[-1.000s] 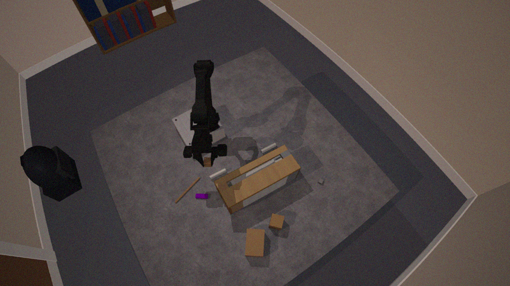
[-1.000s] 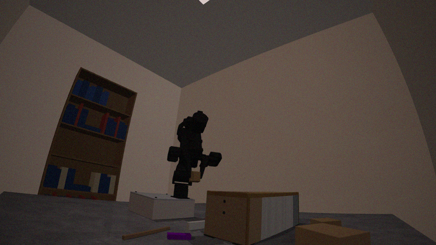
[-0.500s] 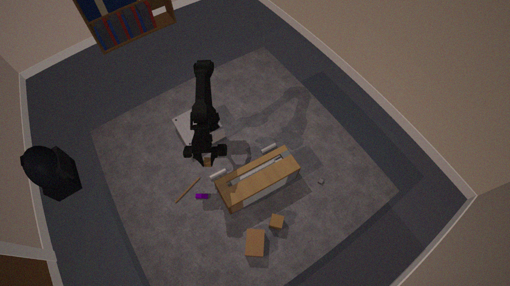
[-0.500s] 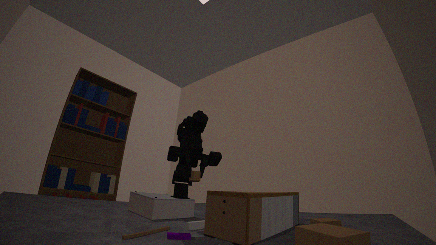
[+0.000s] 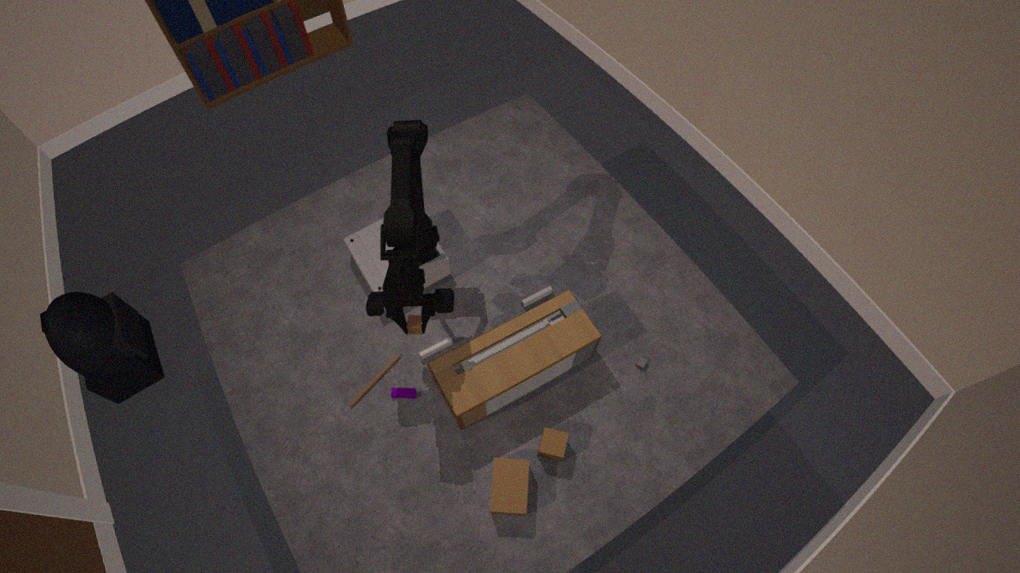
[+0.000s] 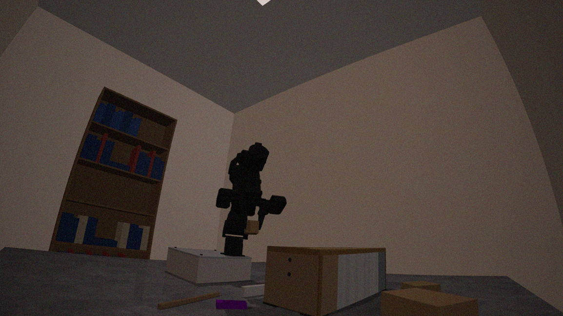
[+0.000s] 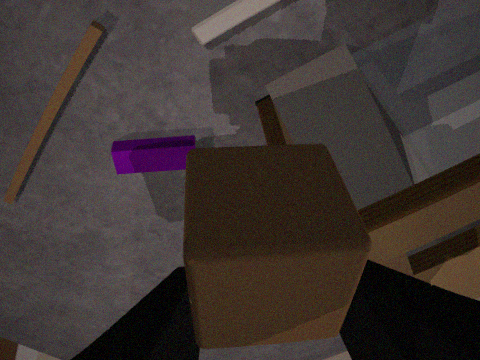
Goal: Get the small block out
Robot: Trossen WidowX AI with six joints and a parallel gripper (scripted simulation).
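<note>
My gripper tip is now 2 cm past the tan block and 1 cm to the right of it. Also, from my gripper tip: wooden box 10 cm ahead, 18 cm to the left, 11 cm below; thin wooden stick 2 cm behind, 14 cm to the right, 16 cm below.
</note>
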